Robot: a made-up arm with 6 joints.
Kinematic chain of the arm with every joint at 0, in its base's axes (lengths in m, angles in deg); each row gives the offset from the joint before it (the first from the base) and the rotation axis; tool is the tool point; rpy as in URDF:
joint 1: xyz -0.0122 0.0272 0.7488 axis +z
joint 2: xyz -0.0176 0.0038 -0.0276 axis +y
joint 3: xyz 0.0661 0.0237 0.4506 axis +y
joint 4: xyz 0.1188 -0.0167 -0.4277 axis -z
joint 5: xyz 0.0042 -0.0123 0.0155 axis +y
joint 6: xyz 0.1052 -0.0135 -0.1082 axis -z
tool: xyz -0.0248 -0.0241 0.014 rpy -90 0 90
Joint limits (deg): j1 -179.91..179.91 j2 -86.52..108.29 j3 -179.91..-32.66 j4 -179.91..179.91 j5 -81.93..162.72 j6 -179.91..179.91
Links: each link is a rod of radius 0.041 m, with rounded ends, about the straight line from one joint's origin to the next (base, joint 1, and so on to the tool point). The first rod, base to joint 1, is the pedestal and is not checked.
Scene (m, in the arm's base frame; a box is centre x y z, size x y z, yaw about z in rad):
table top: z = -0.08
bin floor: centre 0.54 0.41 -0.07 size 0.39 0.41 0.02 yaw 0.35
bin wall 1: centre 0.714 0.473 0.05 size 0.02 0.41 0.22 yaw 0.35
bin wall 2: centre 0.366 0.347 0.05 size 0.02 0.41 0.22 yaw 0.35
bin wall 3: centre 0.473 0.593 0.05 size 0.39 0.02 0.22 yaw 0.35
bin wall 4: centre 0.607 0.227 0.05 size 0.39 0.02 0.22 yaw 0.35
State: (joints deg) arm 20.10 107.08 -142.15 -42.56 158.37 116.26
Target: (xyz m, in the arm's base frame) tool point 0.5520 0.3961 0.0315
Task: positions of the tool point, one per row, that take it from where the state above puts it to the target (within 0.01 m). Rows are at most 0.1 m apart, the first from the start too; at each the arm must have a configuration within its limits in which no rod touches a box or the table.
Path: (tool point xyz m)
1: 0.5987 0.2149 0.2458
2: 0.5983 0.2544 0.2470
3: 0.5913 0.2988 0.2513
4: 0.5763 0.3467 0.2598
5: 0.5520 0.3961 0.2733
6: 0.5638 0.4028 0.1883
7: 0.5639 0.4026 0.1070
8: 0.5520 0.3961 0.0315

